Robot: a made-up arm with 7 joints. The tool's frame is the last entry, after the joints.
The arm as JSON. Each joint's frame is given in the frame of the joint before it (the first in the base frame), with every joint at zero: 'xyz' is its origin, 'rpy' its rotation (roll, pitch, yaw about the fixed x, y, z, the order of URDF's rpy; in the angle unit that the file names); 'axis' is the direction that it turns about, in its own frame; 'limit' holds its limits. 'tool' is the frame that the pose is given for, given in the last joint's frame.
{
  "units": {
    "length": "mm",
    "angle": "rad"
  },
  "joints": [
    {
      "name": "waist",
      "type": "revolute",
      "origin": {
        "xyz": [
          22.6,
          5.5,
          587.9
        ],
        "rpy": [
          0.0,
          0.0,
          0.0
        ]
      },
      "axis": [
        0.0,
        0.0,
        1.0
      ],
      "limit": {
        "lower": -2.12,
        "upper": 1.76
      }
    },
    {
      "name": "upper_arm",
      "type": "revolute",
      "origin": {
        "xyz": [
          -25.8,
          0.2,
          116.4
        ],
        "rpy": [
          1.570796,
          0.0,
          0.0
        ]
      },
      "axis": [
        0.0,
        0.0,
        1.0
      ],
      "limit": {
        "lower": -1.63,
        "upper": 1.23
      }
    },
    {
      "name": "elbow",
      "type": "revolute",
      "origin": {
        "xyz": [
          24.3,
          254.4,
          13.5
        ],
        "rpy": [
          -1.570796,
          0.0,
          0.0
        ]
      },
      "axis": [
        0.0,
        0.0,
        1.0
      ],
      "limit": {
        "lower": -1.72,
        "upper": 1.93
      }
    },
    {
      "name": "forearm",
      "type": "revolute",
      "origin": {
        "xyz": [
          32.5,
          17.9,
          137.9
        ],
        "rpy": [
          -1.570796,
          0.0,
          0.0
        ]
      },
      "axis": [
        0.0,
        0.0,
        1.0
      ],
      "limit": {
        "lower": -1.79,
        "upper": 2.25
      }
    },
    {
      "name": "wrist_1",
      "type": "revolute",
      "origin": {
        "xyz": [
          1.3,
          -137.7,
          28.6
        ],
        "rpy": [
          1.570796,
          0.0,
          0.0
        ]
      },
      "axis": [
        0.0,
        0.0,
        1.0
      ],
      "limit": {
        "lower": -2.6,
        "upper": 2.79
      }
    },
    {
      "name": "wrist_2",
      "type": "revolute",
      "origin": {
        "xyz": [
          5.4,
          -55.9,
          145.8
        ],
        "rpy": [
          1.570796,
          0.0,
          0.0
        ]
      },
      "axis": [
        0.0,
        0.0,
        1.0
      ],
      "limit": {
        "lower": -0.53,
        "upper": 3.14
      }
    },
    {
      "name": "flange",
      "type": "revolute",
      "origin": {
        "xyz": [
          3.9,
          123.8,
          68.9
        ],
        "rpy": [
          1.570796,
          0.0,
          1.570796
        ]
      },
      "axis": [
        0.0,
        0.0,
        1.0
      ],
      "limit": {
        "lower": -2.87,
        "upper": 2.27
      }
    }
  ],
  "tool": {
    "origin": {
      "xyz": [
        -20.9,
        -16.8,
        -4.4
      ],
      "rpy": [
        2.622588,
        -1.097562,
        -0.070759
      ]
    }
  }
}
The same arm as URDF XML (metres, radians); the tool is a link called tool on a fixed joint. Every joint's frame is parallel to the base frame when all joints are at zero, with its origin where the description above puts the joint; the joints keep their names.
<robot name="arm">
<link name="base"/>
<link name="link1"/>
<link name="link2"/>
<link name="link3"/>
<link name="link4"/>
<link name="link5"/>
<link name="link6"/>
<link name="link7"/>
<link name="tool"/>
<joint name="waist" type="revolute"><parent link="base"/><child link="link1"/><origin xyz="0.0226 0.0055 0.5879" rpy="0 0 0"/><axis xyz="0 0 1"/><limit lower="-2.12" upper="1.76"/></joint>
<joint name="upper_arm" type="revolute"><parent link="link1"/><child link="link2"/><origin xyz="-0.0258 0.0002 0.1164" rpy="0 0 0"/><axis xyz="0 -1 0"/><limit lower="-1.63" upper="1.23"/></joint>
<joint name="elbow" type="revolute"><parent link="link2"/><child link="link3"/><origin xyz="0.0243 -0.0135 0.2544" rpy="0 0 0"/><axis xyz="0 0 1"/><limit lower="-1.72" upper="1.93"/></joint>
<joint name="forearm" type="revolute"><parent link="link3"/><child link="link4"/><origin xyz="0.0325 0.0179 0.1379" rpy="0 0 0"/><axis xyz="0 1 0"/><limit lower="-1.79" upper="2.25"/></joint>
<joint name="wrist_1" type="revolute"><parent link="link4"/><child link="link5"/><origin xyz="0.0013 0.0286 0.1377" rpy="0 0 0"/><axis xyz="0 0 1"/><limit lower="-2.6" upper="2.79"/></joint>
<joint name="wrist_2" type="revolute"><parent link="link5"/><child link="link6"/><origin xyz="0.0054 -0.0559 0.1458" rpy="0 0 0"/><axis xyz="0 -1 0"/><limit lower="-0.53" upper="3.14"/></joint>
<joint name="flange" type="revolute"><parent link="link6"/><child link="link7"/><origin xyz="0.0039 -0.0689 0.1238" rpy="0 0 0"/><axis xyz="1 0 0"/><limit lower="-2.87" upper="2.27"/></joint>
<joint name="tool_fixed" type="fixed"><parent link="link7"/><child link="tool"/><origin xyz="-0.0044 0.0168 -0.0209" rpy="-0.5985 -0.472 0.0362"/></joint>
</robot>

